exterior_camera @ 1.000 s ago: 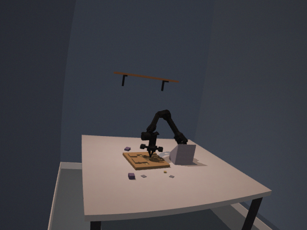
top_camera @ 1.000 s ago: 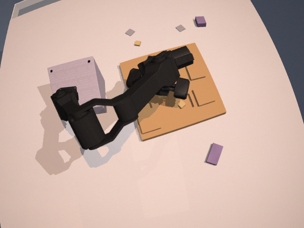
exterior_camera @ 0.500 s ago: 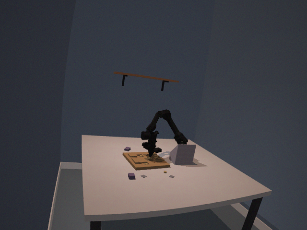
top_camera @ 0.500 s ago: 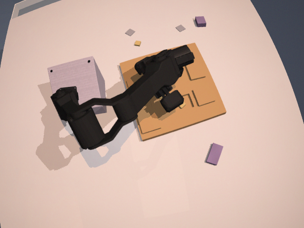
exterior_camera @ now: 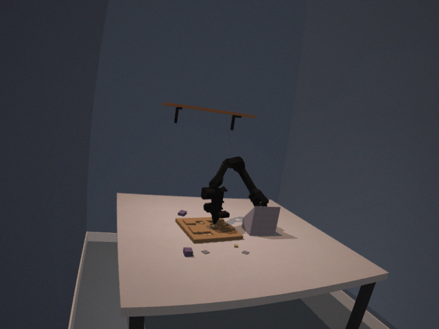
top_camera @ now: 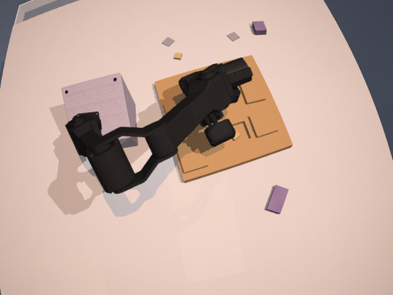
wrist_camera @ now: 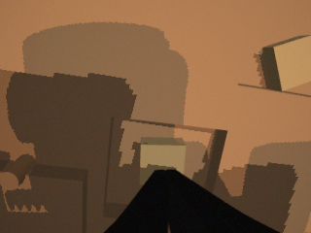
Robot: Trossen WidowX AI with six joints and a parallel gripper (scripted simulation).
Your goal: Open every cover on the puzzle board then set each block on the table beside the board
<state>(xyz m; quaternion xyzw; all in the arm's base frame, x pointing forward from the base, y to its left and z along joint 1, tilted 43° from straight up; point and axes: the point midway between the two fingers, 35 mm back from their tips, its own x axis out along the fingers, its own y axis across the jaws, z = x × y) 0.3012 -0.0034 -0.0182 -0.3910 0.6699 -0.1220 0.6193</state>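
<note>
My gripper tip is 4 cm short of the orange puzzle board, 1 cm to the right of it and 1 cm above it. Also, from my gripper tip: flat purple block (16 cm ahead, 21 cm to the right, 2 cm below).
</note>
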